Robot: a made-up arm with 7 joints.
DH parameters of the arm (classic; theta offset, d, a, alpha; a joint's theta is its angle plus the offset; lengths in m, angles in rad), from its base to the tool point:
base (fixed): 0 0 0 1.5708
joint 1: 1.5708 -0.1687 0 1.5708
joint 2: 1.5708 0 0 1.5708
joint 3: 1.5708 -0.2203 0 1.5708
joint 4: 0 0 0 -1.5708
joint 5: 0 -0.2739 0 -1.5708
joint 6: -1.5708 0 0 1.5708
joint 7: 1.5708 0 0 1.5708
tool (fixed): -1.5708 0 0 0
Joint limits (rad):
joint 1: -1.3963..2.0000
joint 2: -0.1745..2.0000
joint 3: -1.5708..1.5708
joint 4: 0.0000..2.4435
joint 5: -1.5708..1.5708
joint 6: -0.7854..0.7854
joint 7: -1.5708..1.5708
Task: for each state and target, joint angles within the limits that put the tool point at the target. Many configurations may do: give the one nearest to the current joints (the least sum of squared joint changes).
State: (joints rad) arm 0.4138 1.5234 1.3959 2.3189 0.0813 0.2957 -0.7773
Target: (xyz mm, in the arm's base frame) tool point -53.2 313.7 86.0
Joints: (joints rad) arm 0.5540 0.6702 1.5708 2.4416 0.0813 0.2957 -0.7773
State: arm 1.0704 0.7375 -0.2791 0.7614 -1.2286 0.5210 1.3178
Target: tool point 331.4 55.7 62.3
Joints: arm 1.0707 0.2381 -0.6761 1.5466 -1.2286 0.5210 1.3178
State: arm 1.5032 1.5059 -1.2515 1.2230 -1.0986 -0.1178 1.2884
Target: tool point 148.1 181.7 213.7
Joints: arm 1.9459 1.1833 -0.9332 2.0513 -1.0986 -0.1178 1.2884
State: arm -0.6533 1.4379 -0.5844 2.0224 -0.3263 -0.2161 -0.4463
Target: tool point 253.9 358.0 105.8
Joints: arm 0.2401 1.8957 -0.0744 1.6709 -0.3263 -0.2161 -0.4463
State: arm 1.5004 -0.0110 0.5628 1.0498 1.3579 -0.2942 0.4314
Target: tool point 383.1 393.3 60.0
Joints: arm 1.3126 0.2208 0.7368 0.8761 1.3579 -0.2942 0.4314
